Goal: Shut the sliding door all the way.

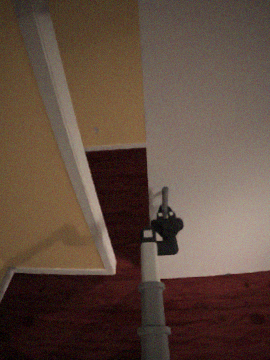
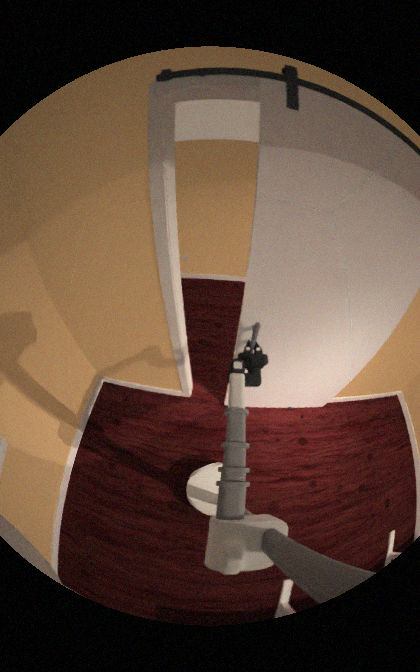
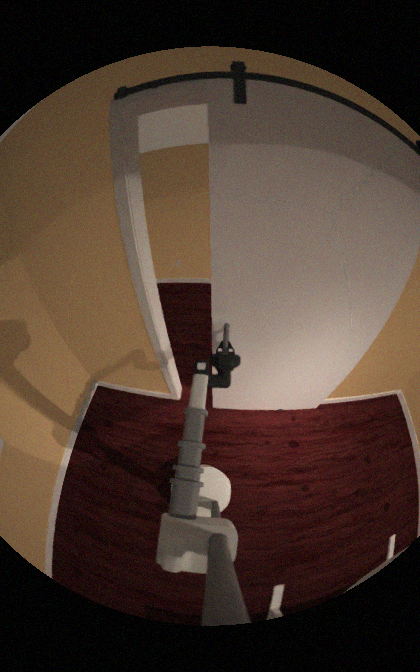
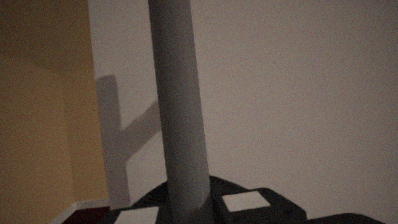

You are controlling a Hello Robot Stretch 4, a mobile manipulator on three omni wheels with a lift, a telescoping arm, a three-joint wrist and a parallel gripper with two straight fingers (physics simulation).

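The white sliding door hangs to the right of a tall open gap in the doorway. The gap lies between the door's left edge and the white door frame. A grey vertical bar handle stands near the door's left edge. My gripper is shut on the handle, with a black finger on each side of it. The handle's lower part is hidden by the gripper.
A black rail runs above the door, with a black hanger on it. A yellow wall is left of the frame. Dark red floor shows in front and through the gap.
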